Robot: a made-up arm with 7 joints.
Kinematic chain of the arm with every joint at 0, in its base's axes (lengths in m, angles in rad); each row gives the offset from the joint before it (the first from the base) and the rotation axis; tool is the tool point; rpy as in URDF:
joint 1: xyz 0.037 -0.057 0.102 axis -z
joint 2: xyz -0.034 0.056 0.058 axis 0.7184 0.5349 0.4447
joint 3: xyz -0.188 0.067 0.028 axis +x
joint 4: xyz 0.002 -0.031 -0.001 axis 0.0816 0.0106 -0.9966
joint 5: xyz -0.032 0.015 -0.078 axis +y
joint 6: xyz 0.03 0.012 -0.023 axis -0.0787 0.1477 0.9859
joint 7: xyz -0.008 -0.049 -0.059 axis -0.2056 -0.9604 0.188
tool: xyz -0.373 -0.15 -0.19 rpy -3.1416 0 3.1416
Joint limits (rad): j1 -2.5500..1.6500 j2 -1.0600..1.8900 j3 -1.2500..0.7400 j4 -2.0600..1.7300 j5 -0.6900..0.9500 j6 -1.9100..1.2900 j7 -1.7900..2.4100
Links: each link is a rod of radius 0.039 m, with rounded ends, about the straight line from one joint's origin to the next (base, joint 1, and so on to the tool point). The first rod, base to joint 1, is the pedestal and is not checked.
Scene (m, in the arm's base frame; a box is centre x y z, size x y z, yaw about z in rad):
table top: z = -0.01
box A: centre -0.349 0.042 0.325 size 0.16 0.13 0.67 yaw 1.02
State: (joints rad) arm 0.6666 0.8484 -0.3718 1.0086 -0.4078 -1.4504 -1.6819
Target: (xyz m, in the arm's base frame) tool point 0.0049 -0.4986 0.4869
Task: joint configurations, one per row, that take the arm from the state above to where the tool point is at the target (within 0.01 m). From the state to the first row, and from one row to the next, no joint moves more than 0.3 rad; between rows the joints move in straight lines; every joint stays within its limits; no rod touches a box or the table.
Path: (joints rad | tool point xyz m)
1: 0.4286 1.0012 -0.1891 1.0639 -0.5019 -1.4806 -1.7179 | -0.0385 0.2456 0.5432
2: 0.1906 1.1539 -0.0063 1.1192 -0.5959 -1.5109 -1.7540 | -0.0616 0.1343 0.5915
3: -0.0474 1.3067 0.1764 1.1746 -0.6900 -1.5411 -1.7900 | -0.0281 0.0349 0.6143
4: -0.1413 1.4169 0.1246 0.9355 -0.6710 -1.4366 -1.7900 | -0.0876 -0.0886 0.6471
5: -0.2352 1.5271 0.0728 0.6964 -0.6520 -1.3320 -1.7900 | -0.1032 -0.2370 0.6378
6: -0.3292 1.6374 0.0210 0.4573 -0.6330 -1.2274 -1.7900 | -0.0699 -0.3830 0.5833
7: -0.4231 1.7476 -0.0308 0.2182 -0.6140 -1.1228 -1.7900 | 0.0049 -0.4986 0.4869

